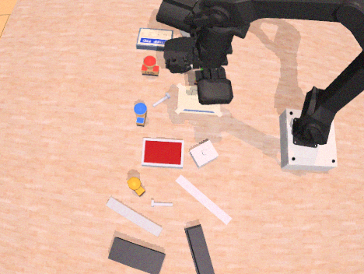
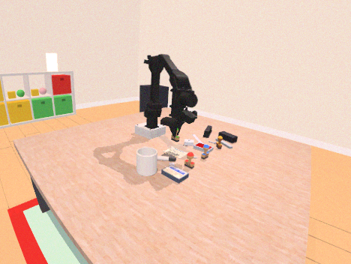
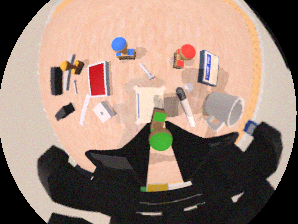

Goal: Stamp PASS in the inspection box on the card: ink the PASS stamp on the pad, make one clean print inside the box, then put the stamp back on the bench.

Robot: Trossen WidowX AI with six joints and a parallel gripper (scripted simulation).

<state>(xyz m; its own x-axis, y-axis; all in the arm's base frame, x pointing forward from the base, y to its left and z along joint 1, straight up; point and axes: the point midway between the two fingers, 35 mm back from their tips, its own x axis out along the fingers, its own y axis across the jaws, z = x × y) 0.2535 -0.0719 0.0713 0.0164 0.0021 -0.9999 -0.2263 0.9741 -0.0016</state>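
Now: the cream card 9 cm below my gripper tip and 1 cm to the left of it. The rest, counted from my gripper tip: marker: 8 cm to the right, 8 cm below, 2 cm ahead; red-knobbed stamp: 13 cm ahead, 7 cm below, 4 cm to the right; green-knobbed stamp: right at my gripper tip.
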